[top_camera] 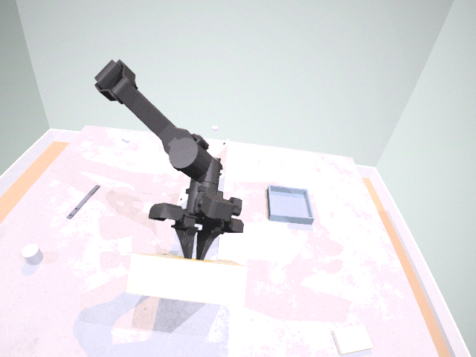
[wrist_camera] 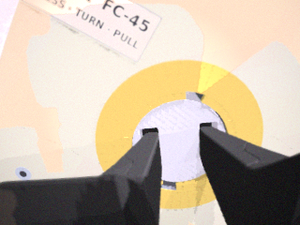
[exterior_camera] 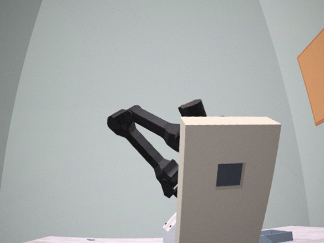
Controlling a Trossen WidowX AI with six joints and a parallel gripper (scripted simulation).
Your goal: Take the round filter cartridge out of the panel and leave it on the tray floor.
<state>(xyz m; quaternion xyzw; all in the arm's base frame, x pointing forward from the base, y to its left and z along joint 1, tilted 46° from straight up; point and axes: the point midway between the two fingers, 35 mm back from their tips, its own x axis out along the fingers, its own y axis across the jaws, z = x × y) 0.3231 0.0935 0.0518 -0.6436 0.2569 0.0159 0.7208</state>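
Now: the filter cartridge 10 mm ahead of my gripper tip and 10 mm below it. The rest, counted from my gripper tip: blue tray (440 mm behind, 250 mm to the left, 220 mm below); then cream service panel (40 mm behind, 80 mm below); then white pad (10 mm ahead, 410 mm to the left, 220 mm below).
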